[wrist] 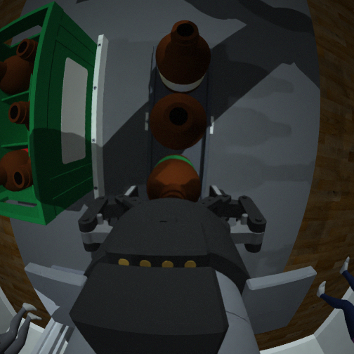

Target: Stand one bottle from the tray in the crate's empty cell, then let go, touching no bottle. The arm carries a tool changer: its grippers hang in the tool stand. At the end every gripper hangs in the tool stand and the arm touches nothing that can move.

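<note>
Three brown bottles stand in a row on the dark tray (197, 151): a far one (183, 55) with a white label band, a middle one (178, 135), and a near one (173, 182) with a green band. My gripper (173, 192) is open, its two fingertips wide apart on the left and right of the near bottle. The gripper body hides that bottle's neck, and whether a finger touches it cannot be told. The green crate (46, 100) is at the left, cut off by the view, with several brown bottles in it. Its empty cell cannot be made out. The tool stand does not show.
A pale strip (98, 115) with screws runs along the crate's right side, between crate and tray. Small light brackets (211, 125) stick out at the tray's sides. Wooden floor (336, 150) shows beyond the grey table (280, 200). Parts of human figures show in the lower corners.
</note>
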